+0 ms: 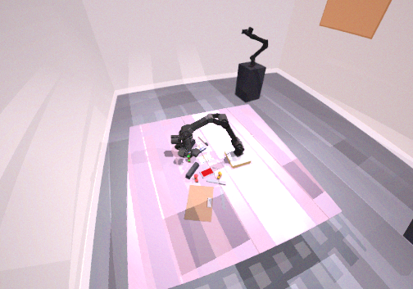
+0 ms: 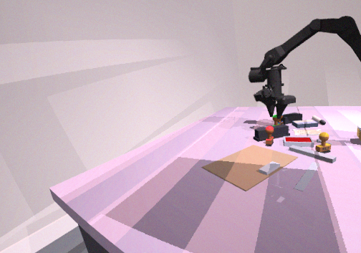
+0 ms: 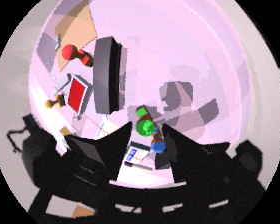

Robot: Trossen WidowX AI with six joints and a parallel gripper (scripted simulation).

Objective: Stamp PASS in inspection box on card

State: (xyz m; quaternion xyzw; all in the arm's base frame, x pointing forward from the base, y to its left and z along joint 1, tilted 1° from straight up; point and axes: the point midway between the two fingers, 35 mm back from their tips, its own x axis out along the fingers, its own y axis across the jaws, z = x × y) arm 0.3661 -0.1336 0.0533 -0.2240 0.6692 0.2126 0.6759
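Right now the green-knobbed stamp is 30 mm below my gripper tip. Also, from my gripper tip: red ink pad (170 mm to the left, 70 mm behind, 50 mm below); then blue-knobbed stamp (50 mm to the right, 30 mm below, 20 mm behind); then red-knobbed stamp (180 mm to the left, 30 mm below, 20 mm ahead).
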